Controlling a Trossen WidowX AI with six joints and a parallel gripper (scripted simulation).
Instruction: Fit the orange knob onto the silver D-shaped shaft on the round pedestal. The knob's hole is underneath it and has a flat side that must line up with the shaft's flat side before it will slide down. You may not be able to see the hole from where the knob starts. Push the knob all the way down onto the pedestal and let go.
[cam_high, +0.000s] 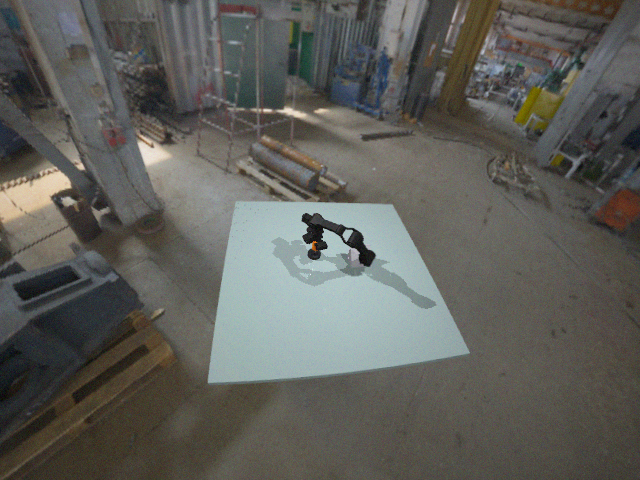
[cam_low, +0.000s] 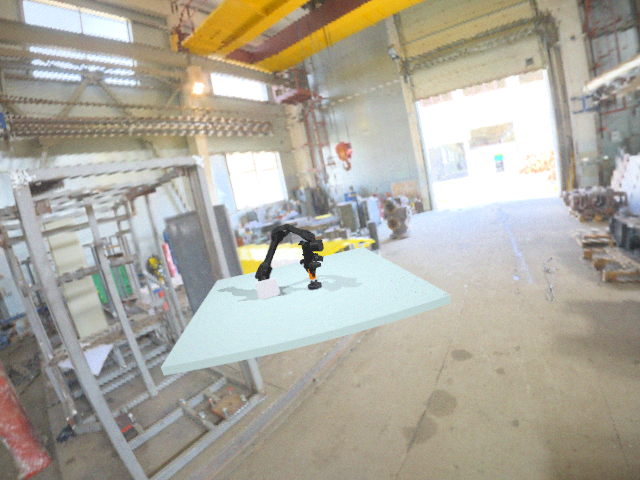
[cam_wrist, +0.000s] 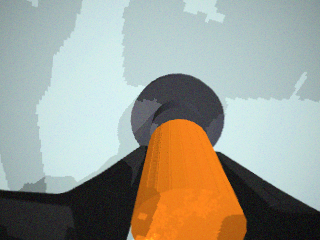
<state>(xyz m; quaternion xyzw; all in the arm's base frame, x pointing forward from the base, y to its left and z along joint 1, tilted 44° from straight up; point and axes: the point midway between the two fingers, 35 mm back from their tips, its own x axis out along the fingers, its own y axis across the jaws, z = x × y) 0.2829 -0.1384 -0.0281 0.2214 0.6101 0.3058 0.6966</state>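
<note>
Right now the orange knob is 3 cm above my gripper tip. Round my gripper tip: dark round pedestal (4 cm below).
</note>
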